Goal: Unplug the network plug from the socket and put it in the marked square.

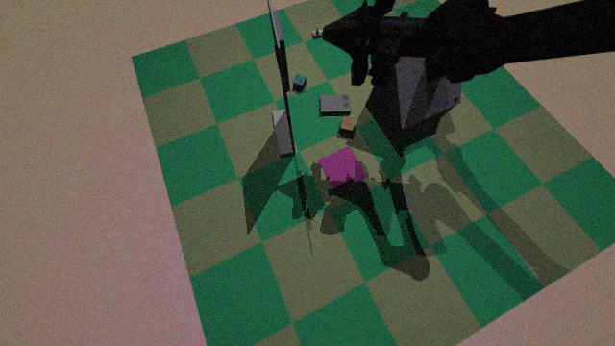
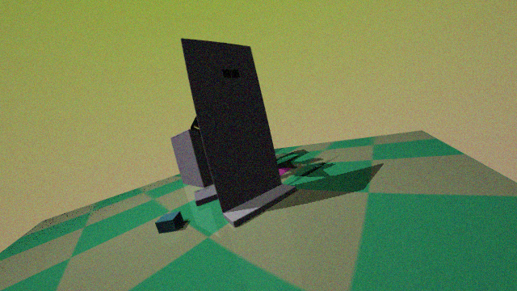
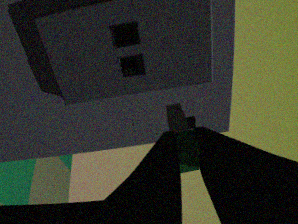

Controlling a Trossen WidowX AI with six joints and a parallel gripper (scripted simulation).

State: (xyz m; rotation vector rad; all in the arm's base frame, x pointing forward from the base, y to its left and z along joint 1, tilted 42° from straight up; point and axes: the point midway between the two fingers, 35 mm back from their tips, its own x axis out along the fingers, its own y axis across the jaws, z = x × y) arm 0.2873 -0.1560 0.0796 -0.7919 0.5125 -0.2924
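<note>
My gripper tip is 320 mm above the magenta square and 180 mm to the right of it. The rest, counted from my gripper tip: upright panel: 150 mm below, 90 mm ahead, 20 mm to the right; then orange cube: 310 mm below, 90 mm behind, 60 mm to the left; then network plug: right at my gripper tip.
</note>
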